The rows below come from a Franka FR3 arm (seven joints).
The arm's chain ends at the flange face. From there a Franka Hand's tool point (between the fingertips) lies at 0.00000 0.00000 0.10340 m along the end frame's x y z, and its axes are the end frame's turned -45 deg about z.
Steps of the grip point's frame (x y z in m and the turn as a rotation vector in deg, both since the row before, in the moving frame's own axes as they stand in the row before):
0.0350 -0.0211 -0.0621 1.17 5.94 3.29
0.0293 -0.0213 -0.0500 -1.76 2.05 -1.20
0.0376 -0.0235 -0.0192 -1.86 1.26 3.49
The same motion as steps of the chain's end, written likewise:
0.0035 -0.0308 -0.0615 5.03 3.37 3.29
0.0008 -0.0354 -0.0499 0.21 2.69 -1.20
0.0060 -0.0441 -0.0191 -0.42 2.21 3.49

